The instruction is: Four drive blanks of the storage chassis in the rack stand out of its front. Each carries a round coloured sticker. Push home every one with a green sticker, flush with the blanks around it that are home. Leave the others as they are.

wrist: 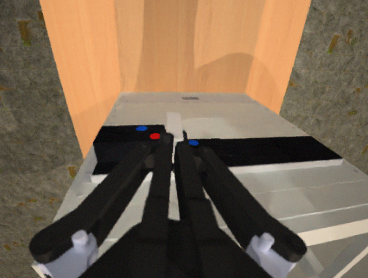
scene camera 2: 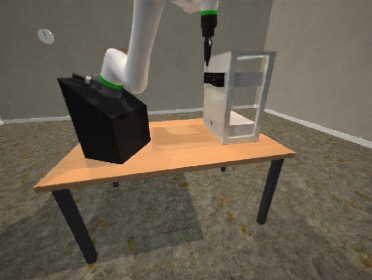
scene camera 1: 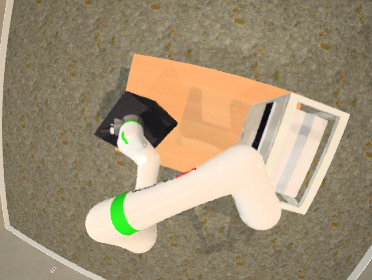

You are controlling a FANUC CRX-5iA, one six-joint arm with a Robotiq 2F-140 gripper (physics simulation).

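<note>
The rack (scene camera 1: 327, 157) (scene camera 2: 214, 102) (wrist: 225, 112) holds the chassis with black blanks (scene camera 1: 263, 127) (scene camera 2: 215, 79) (wrist: 270, 150). In the wrist view, a black block of blanks (wrist: 117, 151) left of a pale strip stands out of the front. It carries a blue sticker (wrist: 141, 128) and a red sticker (wrist: 155, 136). Right of the strip, another blue sticker (wrist: 193, 143) shows beside the fingertips; how far its blank stands out is unclear. No green sticker shows; the fingers hide part of the row. My gripper (scene camera 2: 207, 64) (wrist: 172, 122) is shut and empty, its tips close to the chassis front.
The rack stands at one end of the wooden table (scene camera 1: 210, 80) (scene camera 2: 175, 162) (wrist: 155, 45). The black arm base (scene camera 1: 157, 117) (scene camera 2: 132, 135) stands at the other end. In scene camera 1, the white arm (scene camera 1: 200, 185) reaches across and covers part of the rack.
</note>
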